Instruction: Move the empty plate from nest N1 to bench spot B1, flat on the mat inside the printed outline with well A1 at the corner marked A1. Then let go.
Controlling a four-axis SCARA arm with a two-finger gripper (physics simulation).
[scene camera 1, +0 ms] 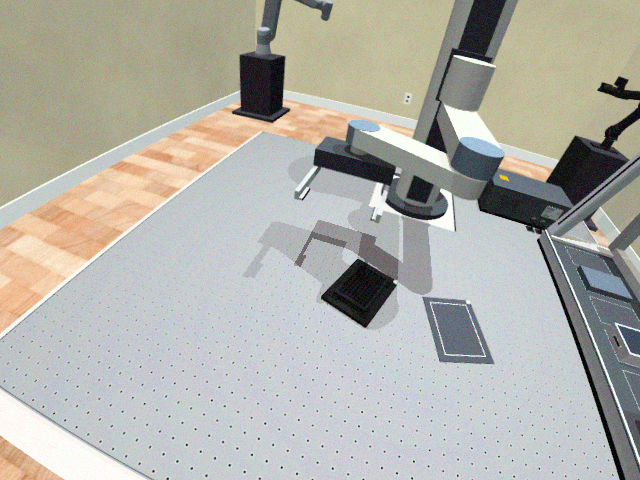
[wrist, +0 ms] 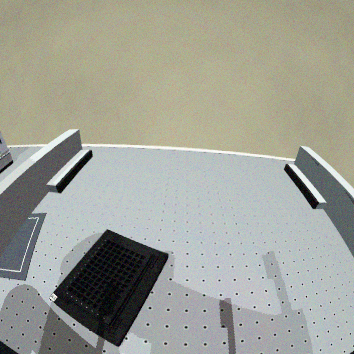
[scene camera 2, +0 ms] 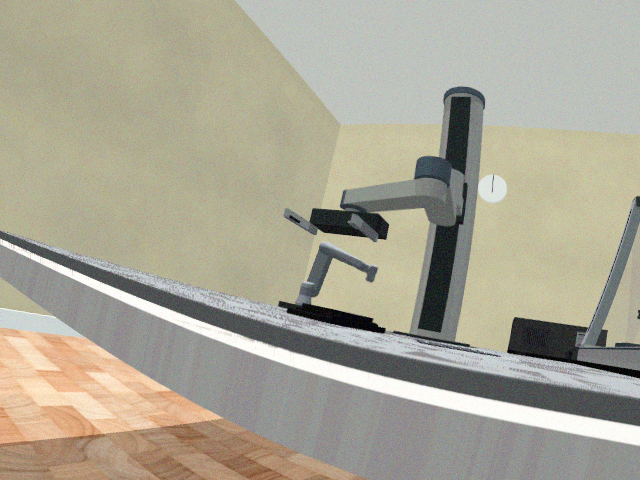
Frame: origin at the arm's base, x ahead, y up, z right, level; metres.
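Where they show: gripper, fingertip midpoint: [scene camera 1: 336,206] [wrist: 192,146] [scene camera 2: 317,215]; arm's base, origin of the base link: [scene camera 1: 413,199].
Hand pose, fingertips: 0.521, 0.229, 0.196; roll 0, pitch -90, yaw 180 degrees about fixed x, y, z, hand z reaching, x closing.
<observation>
Each offset is from my fingertips to the top centre of the thing, as dx, dy, dz. "*": to the spot under its first point. Level surfaces: height alone.
The black gridded plate @[-0.001, -0.190, -0.097] [scene camera 1: 360,285] [wrist: 107,277] sits on the black nest N1 [scene camera 1: 366,320] [wrist: 144,300]; black on black makes their boundary hard to see. A white mark @[-0.056, -0.204, -0.173] [scene camera 1: 395,282] [wrist: 53,297] is at one nest corner. The nest also shows edge-on in scene camera 2. Spot B1 is the dark grey mat @[dy -0.214] [scene camera 1: 458,330] [wrist: 19,250] with a white outline and a white dot @[* -0.075, -0.214, -0.363] [scene camera 1: 467,301] at one far corner; the wrist view cuts it off. My gripper [scene camera 1: 339,205] [scene camera 2: 321,217] [wrist: 192,146] is open with nothing between its fingers, high above the bench and behind the nest.
The arm's column [scene camera 1: 413,193] [scene camera 2: 434,279] stands behind the nest and mat. A dark box @[* -0.556, -0.119, -0.565] [scene camera 1: 524,198] [scene camera 2: 547,335] is to its right. A framed deck @[dy -0.169] [scene camera 1: 584,315] with a blue-topped item @[* -0.250, -0.150, -0.756] [scene camera 1: 604,281] runs along the right. Two other arms on dark pedestals [scene camera 1: 262,82] [scene camera 1: 586,165] stand beyond the bench.
</observation>
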